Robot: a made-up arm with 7 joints. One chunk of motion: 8 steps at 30 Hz.
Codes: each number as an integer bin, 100 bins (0 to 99) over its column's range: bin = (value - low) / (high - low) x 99, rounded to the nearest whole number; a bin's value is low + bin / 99 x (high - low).
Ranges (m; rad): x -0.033..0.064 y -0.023..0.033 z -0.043..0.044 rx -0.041..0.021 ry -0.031..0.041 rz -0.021..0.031
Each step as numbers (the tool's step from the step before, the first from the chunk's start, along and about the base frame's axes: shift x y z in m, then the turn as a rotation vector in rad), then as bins.
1 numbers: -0.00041 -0.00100 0.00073 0.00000 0.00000 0.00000
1 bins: 33 39 50 65 43 40
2 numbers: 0.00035 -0.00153 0.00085 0.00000 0.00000 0.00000
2 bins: 34 38 50 65 43 40
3 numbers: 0.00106 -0.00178 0.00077 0.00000 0.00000 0.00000
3 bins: 35 38 50 65 43 40
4 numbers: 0.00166 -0.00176 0.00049 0.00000 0.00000 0.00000
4 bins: 35 38 49 65 43 40
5 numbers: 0.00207 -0.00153 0.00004 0.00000 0.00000 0.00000
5 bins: 36 38 49 65 43 40
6 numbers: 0.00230 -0.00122 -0.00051 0.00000 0.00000 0.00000
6 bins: 36 39 48 65 43 40
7 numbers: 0.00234 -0.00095 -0.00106 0.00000 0.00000 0.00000
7 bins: 36 39 48 65 43 40
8 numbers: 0.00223 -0.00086 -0.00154 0.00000 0.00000 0.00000
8 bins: 36 39 47 65 43 40
